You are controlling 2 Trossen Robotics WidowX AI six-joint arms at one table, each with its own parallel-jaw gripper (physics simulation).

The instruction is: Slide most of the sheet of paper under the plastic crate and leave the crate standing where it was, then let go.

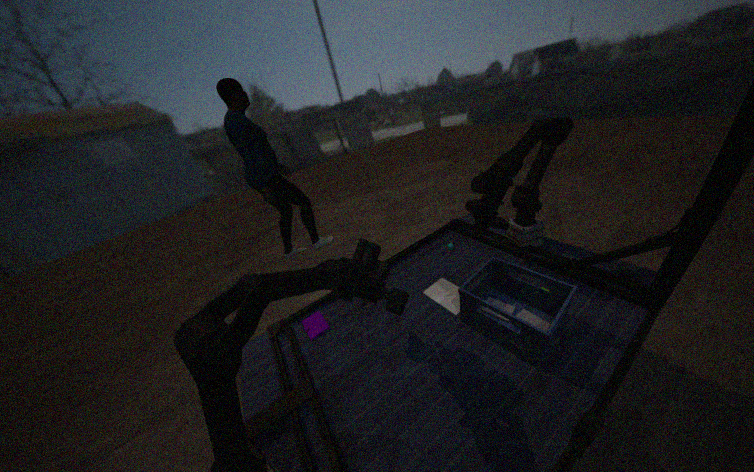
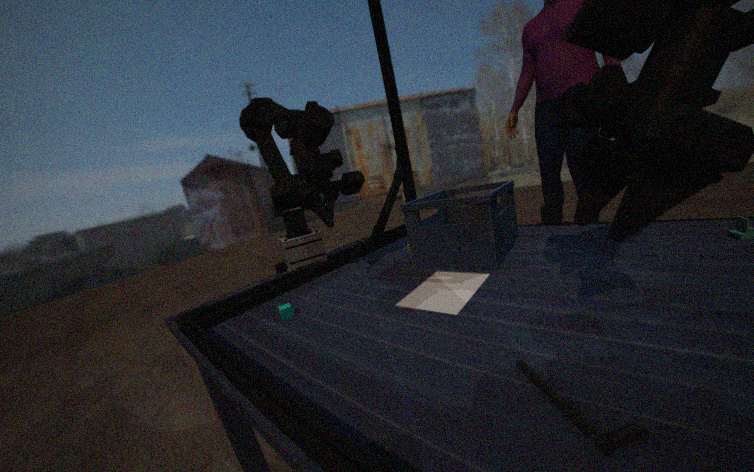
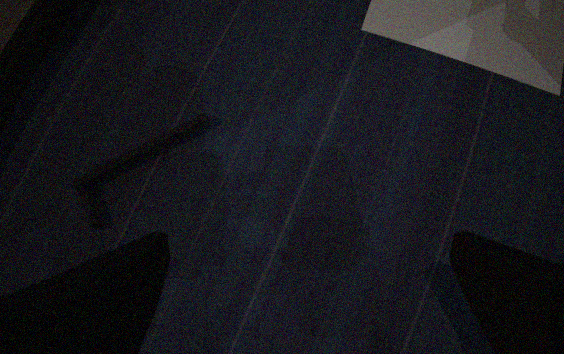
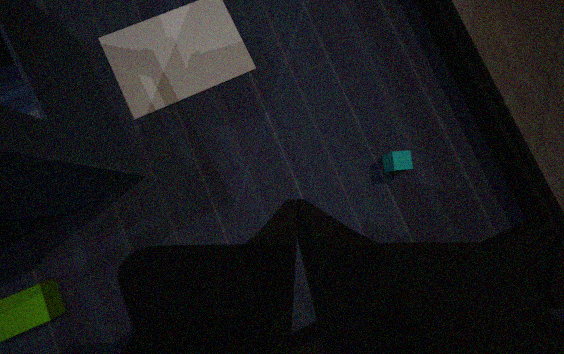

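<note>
A pale sheet of paper [image 1: 443, 295] [image 2: 445, 291] [image 3: 414, 24] [image 4: 175, 60] lies flat on the dark table. Its edge sits at the foot of the blue plastic crate [image 1: 487, 323] [image 2: 464, 229], which stands upright. I cannot tell whether any of the sheet is under the crate. My left gripper [image 1: 395, 301] [image 3: 313, 247] is open and empty, low over the bare table just beside the paper's near corner. My right gripper [image 1: 484, 207] [image 2: 328, 216] [image 4: 295, 207] is shut on nothing and hangs well above the table's far edge, away from the paper and crate.
A small teal cube [image 1: 450, 244] [image 2: 285, 311] [image 4: 398, 160] sits near the right arm's side. A purple square [image 1: 314, 324] lies near the left arm's base. A thin dark stick [image 3: 175, 133] [image 2: 548, 379] lies on the table. A raised black rim [image 2: 281, 281] borders the table.
</note>
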